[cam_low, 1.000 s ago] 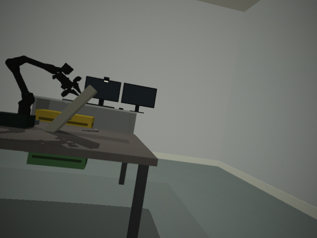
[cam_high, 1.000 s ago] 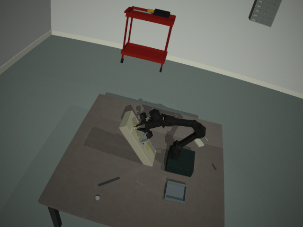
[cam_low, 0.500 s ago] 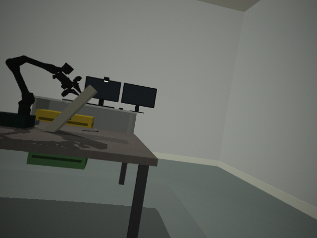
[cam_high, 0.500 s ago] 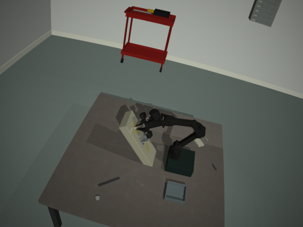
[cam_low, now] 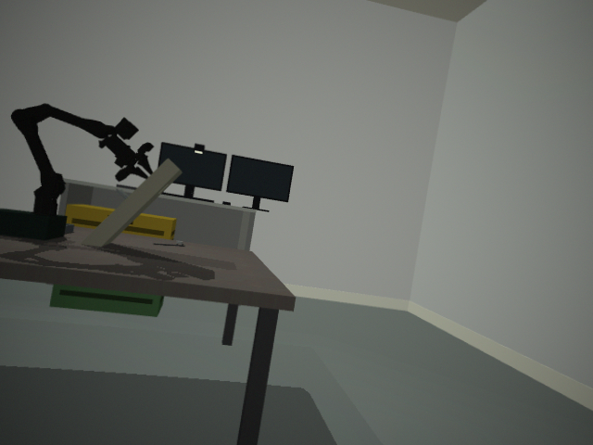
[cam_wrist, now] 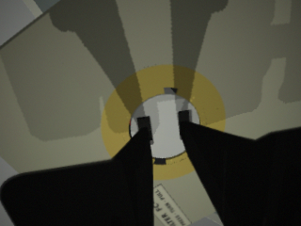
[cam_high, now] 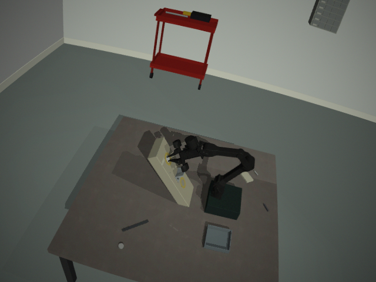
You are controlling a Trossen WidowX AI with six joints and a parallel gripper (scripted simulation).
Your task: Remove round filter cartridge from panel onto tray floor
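My gripper tip is now 10 mm short of the round cartridge and 10 mm above it. Also, from my gripper tip: cream pad (510 mm behind, 380 mm to the right, 280 mm below).
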